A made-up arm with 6 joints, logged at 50 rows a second.
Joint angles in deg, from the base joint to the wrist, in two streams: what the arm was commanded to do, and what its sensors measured. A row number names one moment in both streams.
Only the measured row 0 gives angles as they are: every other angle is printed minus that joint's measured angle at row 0.
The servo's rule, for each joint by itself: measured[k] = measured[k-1] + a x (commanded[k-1-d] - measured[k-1]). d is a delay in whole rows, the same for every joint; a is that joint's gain. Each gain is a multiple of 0.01, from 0.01 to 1. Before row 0 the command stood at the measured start. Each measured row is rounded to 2 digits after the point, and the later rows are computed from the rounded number. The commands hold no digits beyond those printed.
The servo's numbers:
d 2
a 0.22 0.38 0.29 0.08 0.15 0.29
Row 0, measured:
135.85 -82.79 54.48 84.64 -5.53 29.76
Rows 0 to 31, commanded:
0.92 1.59 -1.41 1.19 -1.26 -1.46
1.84 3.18 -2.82 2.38 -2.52 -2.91
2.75 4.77 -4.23 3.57 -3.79 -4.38
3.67 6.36 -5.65 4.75 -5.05 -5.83
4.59 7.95 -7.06 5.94 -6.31 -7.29
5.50 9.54 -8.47 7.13 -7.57 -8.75
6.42 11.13 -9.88 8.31 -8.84 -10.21
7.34 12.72 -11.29 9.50 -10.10 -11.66
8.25 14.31 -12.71 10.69 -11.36 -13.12
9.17 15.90 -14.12 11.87 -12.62 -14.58
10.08 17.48 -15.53 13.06 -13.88 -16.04
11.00 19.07 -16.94 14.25 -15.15 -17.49
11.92 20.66 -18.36 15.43 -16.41 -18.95
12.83 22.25 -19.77 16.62 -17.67 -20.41
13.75 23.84 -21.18 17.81 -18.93 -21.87
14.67 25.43 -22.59 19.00 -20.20 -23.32
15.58 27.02 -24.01 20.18 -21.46 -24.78
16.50 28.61 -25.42 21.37 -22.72 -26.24
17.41 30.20 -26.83 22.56 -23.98 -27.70
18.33 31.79 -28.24 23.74 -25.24 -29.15
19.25 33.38 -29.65 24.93 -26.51 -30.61
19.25 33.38 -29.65 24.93 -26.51 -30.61
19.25 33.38 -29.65 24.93 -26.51 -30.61
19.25 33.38 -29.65 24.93 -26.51 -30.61
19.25 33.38 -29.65 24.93 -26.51 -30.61
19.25 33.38 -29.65 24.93 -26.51 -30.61
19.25 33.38 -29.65 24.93 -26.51 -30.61
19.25 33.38 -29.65 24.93 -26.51 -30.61
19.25 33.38 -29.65 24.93 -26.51 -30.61
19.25 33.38 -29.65 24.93 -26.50 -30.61
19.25 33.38 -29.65 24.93 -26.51 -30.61
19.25 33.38 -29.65 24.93 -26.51 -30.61
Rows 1 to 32, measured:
0.00 0.00 0.00 0.00 0.00 0.00
0.00 0.00 0.00 0.00 0.00 0.00
0.20 0.60 -0.41 0.10 -0.19 -0.42
0.56 1.58 -1.11 0.28 -0.54 -1.14
1.04 2.79 -2.01 0.54 -1.03 -2.08
1.62 4.15 -3.07 0.88 -1.63 -3.17
2.27 5.59 -4.23 1.28 -2.33 -4.36
2.98 7.09 -5.46 1.75 -3.12 -5.63
3.74 8.63 -6.74 2.27 -3.98 -6.96
4.53 10.18 -8.06 2.85 -4.90 -8.32
5.35 11.75 -9.41 3.48 -5.87 -9.71
6.19 13.33 -10.78 4.15 -6.88 -11.12
7.05 14.91 -12.16 4.86 -7.93 -12.55
7.92 16.49 -13.55 5.61 -9.01 -13.98
8.80 18.07 -14.94 6.40 -10.12 -15.42
9.69 19.66 -16.34 7.22 -11.25 -16.87
10.58 21.25 -17.74 8.07 -12.40 -18.32
11.48 22.84 -19.15 8.94 -13.57 -19.77
12.38 24.43 -20.56 9.84 -14.75 -21.22
13.29 26.02 -21.97 10.76 -15.95 -22.68
14.20 27.61 -23.38 11.70 -17.15 -24.14
15.11 29.20 -24.79 12.66 -18.36 -25.59
16.02 30.79 -26.20 13.64 -19.58 -27.05
16.73 31.77 -27.20 14.54 -20.62 -28.08
17.28 32.38 -27.91 15.37 -21.50 -28.81
17.71 32.76 -28.41 16.13 -22.25 -29.33
18.05 33.00 -28.77 16.83 -22.89 -29.70
18.31 33.14 -29.03 17.48 -23.43 -29.96
18.52 33.23 -29.21 18.08 -23.89 -30.15
18.68 33.29 -29.34 18.63 -24.28 -30.28
18.81 33.32 -29.43 19.13 -24.61 -30.38
18.91 33.34 -29.49 19.59 -24.89 -30.45

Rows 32 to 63, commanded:
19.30 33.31 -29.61 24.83 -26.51 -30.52
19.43 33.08 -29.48 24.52 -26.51 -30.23
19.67 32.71 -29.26 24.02 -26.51 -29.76
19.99 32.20 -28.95 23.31 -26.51 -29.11
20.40 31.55 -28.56 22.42 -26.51 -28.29
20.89 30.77 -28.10 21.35 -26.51 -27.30
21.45 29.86 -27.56 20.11 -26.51 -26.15
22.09 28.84 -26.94 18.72 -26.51 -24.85
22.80 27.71 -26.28 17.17 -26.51 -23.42
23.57 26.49 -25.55 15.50 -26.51 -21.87
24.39 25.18 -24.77 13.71 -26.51 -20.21
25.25 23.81 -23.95 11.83 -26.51 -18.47
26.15 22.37 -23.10 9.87 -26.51 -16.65
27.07 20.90 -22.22 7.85 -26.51 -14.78
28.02 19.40 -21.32 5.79 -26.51 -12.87
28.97 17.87 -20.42 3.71 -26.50 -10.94
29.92 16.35 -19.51 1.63 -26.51 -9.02
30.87 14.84 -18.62 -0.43 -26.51 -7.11
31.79 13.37 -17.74 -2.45 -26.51 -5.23
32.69 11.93 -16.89 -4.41 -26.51 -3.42
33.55 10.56 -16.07 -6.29 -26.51 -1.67
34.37 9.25 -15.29 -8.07 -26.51 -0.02
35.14 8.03 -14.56 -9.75 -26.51 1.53
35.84 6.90 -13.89 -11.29 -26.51 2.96
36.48 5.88 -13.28 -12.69 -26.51 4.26
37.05 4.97 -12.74 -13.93 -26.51 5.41
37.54 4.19 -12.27 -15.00 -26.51 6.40
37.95 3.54 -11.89 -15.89 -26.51 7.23
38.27 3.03 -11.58 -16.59 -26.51 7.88
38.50 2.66 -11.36 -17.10 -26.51 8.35
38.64 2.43 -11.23 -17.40 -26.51 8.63
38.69 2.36 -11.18 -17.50 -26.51 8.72
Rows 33 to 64, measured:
18.98 33.36 -29.54 20.02 -25.13 -30.50
19.04 33.37 -29.57 20.41 -25.34 -30.53
19.10 33.35 -29.58 20.76 -25.52 -30.53
19.17 33.25 -29.55 21.06 -25.67 -30.44
19.28 33.04 -29.47 21.30 -25.80 -30.24
19.44 32.72 -29.32 21.46 -25.91 -29.91
19.65 32.28 -29.10 21.54 -26.00 -29.44
19.92 31.71 -28.81 21.52 -26.08 -28.82
20.26 31.01 -28.45 21.41 -26.14 -28.05
20.66 30.19 -28.01 21.19 -26.20 -27.12
21.13 29.25 -27.51 20.87 -26.25 -26.05
21.67 28.20 -26.94 20.44 -26.29 -24.84
22.27 27.05 -26.31 19.90 -26.32 -23.50
22.93 25.82 -25.63 19.25 -26.35 -22.04
23.64 24.51 -24.90 18.50 -26.37 -20.48
24.39 23.14 -24.12 17.65 -26.39 -18.83
25.19 21.72 -23.31 16.70 -26.41 -17.10
26.02 20.26 -22.47 15.66 -26.42 -15.31
26.88 18.77 -21.61 14.54 -26.43 -13.49
27.76 17.28 -20.74 13.34 -26.44 -11.64
28.65 15.79 -19.87 12.08 -26.45 -9.78
29.54 14.32 -19.01 10.76 -26.46 -7.94
30.42 12.89 -18.16 9.40 -26.47 -6.12
31.29 11.51 -17.33 8.00 -26.48 -4.35
32.14 10.19 -16.53 6.58 -26.48 -2.64
32.95 8.94 -15.76 5.15 -26.48 -1.02
33.73 7.78 -15.04 3.72 -26.48 0.51
34.46 6.71 -14.37 2.31 -26.48 1.93
35.14 5.75 -13.76 0.93 -26.48 3.23
35.76 4.91 -13.22 -0.42 -26.48 4.39
36.31 4.20 -12.74 -1.71 -26.48 5.40
36.79 3.61 -12.34 -2.94 -26.48 6.26

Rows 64 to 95, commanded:
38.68 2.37 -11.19 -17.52 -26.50 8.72
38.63 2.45 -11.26 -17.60 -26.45 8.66
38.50 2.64 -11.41 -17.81 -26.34 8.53
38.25 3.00 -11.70 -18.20 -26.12 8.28
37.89 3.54 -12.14 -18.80 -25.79 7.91
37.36 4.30 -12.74 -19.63 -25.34 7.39
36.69 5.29 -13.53 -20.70 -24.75 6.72
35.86 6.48 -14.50 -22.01 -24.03 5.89
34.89 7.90 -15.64 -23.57 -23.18 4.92
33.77 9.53 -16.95 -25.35 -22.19 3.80
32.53 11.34 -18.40 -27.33 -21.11 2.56
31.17 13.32 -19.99 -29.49 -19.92 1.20
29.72 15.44 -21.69 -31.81 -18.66 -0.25
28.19 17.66 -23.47 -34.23 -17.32 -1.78
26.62 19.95 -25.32 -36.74 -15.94 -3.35
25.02 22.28 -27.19 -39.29 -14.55 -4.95
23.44 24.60 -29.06 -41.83 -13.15 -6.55
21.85 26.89 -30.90 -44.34 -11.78 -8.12
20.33 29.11 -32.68 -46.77 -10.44 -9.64
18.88 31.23 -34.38 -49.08 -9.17 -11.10
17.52 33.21 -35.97 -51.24 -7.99 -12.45
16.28 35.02 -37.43 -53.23 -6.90 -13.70
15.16 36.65 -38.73 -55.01 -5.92 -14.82
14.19 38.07 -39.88 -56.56 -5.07 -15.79
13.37 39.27 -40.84 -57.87 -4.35 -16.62
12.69 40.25 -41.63 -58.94 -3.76 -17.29
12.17 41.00 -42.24 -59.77 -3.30 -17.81
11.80 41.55 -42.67 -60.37 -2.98 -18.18
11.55 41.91 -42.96 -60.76 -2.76 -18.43
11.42 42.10 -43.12 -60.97 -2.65 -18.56
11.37 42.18 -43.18 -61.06 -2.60 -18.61
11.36 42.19 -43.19 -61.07 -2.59 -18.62
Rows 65 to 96, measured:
37.20 3.16 -12.02 -4.10 -26.48 6.95
37.53 2.86 -11.78 -5.17 -26.48 7.46
37.78 2.67 -11.61 -6.16 -26.48 7.83
37.97 2.59 -11.51 -7.08 -26.48 8.07
38.09 2.61 -11.48 -7.94 -26.46 8.20
38.13 2.76 -11.54 -8.76 -26.41 8.22
38.08 3.06 -11.71 -9.56 -26.32 8.13
37.92 3.53 -12.01 -10.37 -26.17 7.92
37.65 4.20 -12.45 -11.20 -25.96 7.57
37.26 5.07 -13.04 -12.06 -25.67 7.08
36.74 6.15 -13.79 -12.98 -25.30 6.45
36.09 7.43 -14.71 -13.97 -24.83 5.68
35.31 8.92 -15.78 -15.04 -24.27 4.78
34.40 10.59 -17.00 -16.20 -23.62 3.74
33.37 12.43 -18.36 -17.45 -22.88 2.58
32.23 14.42 -19.84 -18.79 -22.05 1.32
31.00 16.52 -21.43 -20.23 -21.13 -0.03
29.68 18.71 -23.10 -21.75 -20.14 -1.46
28.31 20.95 -24.83 -23.36 -19.09 -2.94
26.89 23.21 -26.59 -25.04 -17.99 -4.44
25.45 25.45 -28.36 -26.78 -16.86 -5.95
24.00 27.65 -30.11 -28.56 -15.71 -7.44
22.57 29.76 -31.81 -30.37 -14.55 -8.89
21.19 31.76 -33.44 -32.20 -13.40 -10.28
19.86 33.62 -34.97 -34.02 -12.28 -11.60
18.61 35.31 -36.39 -35.82 -11.20 -12.82
17.46 36.81 -37.68 -37.58 -10.17 -13.92
16.41 38.12 -38.83 -39.29 -9.21 -14.90
15.48 39.21 -39.82 -40.93 -8.32 -15.74
14.67 40.10 -40.65 -42.49 -7.52 -16.45
13.98 40.79 -41.32 -43.95 -6.81 -17.02
13.42 41.29 -41.84 -45.31 -6.19 -17.47

